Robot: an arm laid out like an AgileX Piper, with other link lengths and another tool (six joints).
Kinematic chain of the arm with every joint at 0, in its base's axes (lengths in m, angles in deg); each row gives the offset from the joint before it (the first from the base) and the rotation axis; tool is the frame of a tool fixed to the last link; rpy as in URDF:
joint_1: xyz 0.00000 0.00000 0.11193 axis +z
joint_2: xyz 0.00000 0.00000 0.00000 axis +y
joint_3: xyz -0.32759 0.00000 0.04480 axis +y
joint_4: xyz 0.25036 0.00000 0.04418 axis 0.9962 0 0.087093
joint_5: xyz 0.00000 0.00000 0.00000 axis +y
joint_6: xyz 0.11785 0.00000 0.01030 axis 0.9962 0 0.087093
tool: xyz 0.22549 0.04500 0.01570 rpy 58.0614 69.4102 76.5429
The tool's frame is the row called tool.
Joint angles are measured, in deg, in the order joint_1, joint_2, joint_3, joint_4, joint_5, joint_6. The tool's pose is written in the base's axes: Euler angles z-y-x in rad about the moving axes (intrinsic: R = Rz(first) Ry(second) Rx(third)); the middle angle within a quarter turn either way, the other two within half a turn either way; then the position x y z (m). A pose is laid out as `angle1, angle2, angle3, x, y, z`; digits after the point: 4 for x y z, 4 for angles.
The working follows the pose.
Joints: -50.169 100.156 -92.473 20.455 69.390 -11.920
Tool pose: 2.0022, 0.2359, 2.4264, 0.4077, -0.2472, 0.1408
Where each joint sits with the arm in this pose, in the base's axes (m; each line is computed from the numbers above, not from the rounded line before):
joint_1: 0.0000 0.0000 0.1119
joint_2: 0.0000 0.0000 0.1119
joint_3: 0.0652 -0.0782 0.4265
joint_4: 0.2280 -0.2733 0.4368
joint_5: 0.2280 -0.2733 0.4368
joint_6: 0.2812 -0.2767 0.3312
the tool: 0.4077 -0.2472 0.1408

